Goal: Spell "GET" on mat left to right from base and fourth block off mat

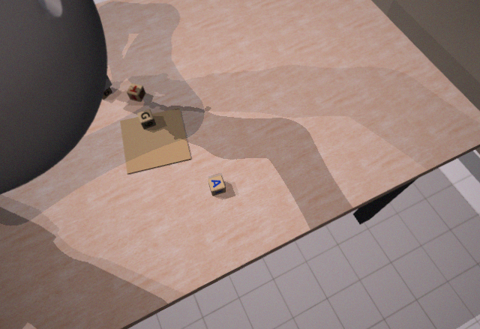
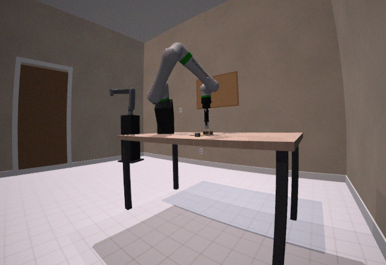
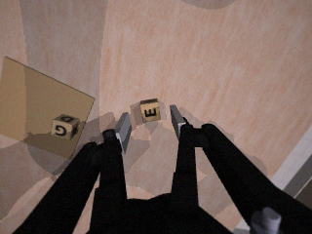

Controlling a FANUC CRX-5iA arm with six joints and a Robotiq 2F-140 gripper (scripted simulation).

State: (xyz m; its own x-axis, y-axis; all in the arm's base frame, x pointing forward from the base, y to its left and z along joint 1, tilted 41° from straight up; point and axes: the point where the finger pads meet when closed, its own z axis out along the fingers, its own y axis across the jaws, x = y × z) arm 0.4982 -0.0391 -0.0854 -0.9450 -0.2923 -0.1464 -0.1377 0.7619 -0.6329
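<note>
Right now my hand is 19 cm to the left of the tan mat, 8 cm above it and 1 cm short of it.
</note>
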